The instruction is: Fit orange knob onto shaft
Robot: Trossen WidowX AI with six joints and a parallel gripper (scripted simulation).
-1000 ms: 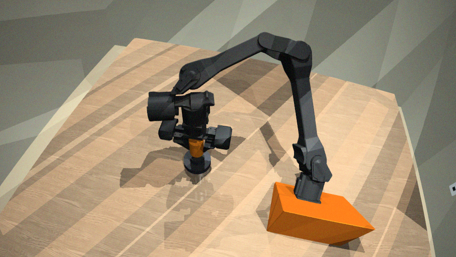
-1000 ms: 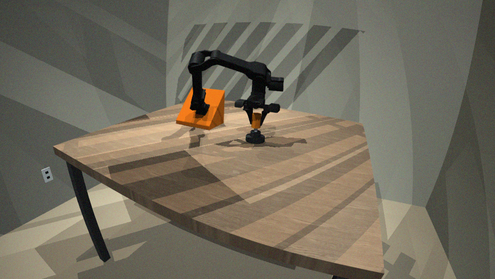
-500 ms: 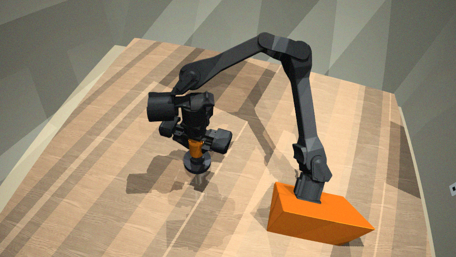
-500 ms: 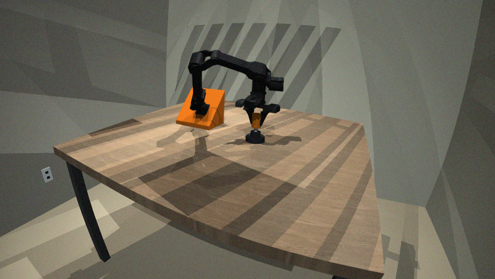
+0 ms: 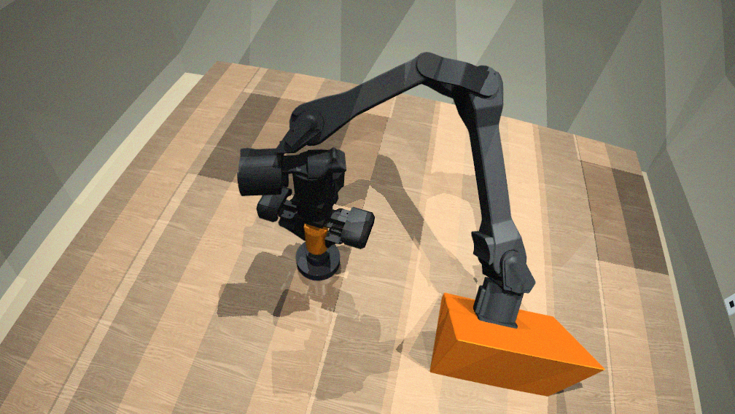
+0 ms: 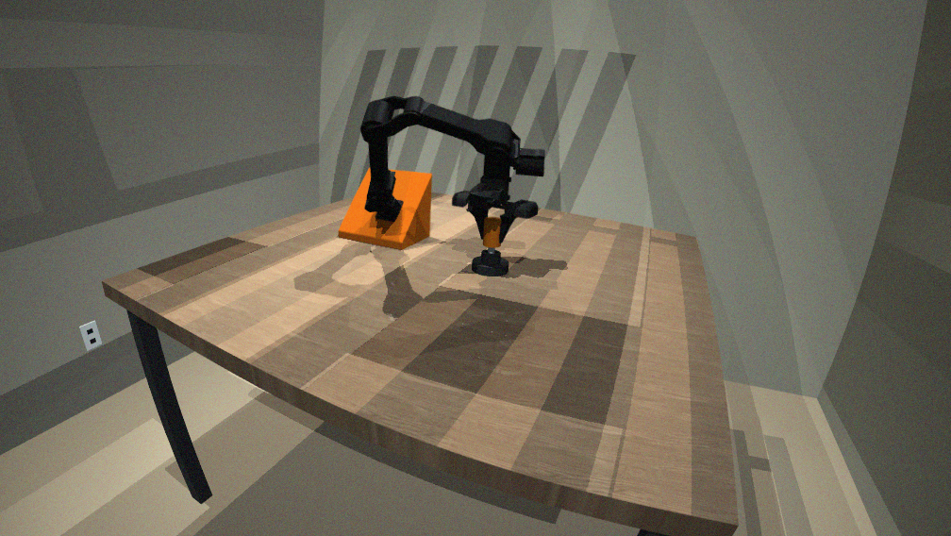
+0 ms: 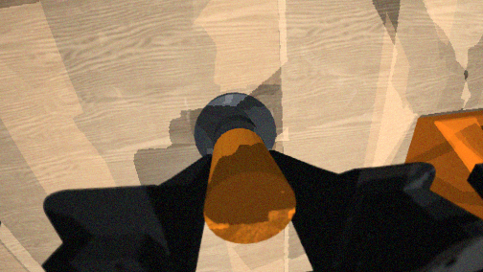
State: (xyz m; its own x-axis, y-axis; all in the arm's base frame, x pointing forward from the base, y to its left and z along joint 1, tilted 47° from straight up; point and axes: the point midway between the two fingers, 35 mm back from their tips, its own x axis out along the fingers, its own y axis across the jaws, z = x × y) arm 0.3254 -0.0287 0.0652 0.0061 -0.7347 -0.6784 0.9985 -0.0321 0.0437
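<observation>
The orange knob lies 30 mm above my gripper tip. From my gripper tip the other things lie so: round pedestal 40 mm below.
</observation>
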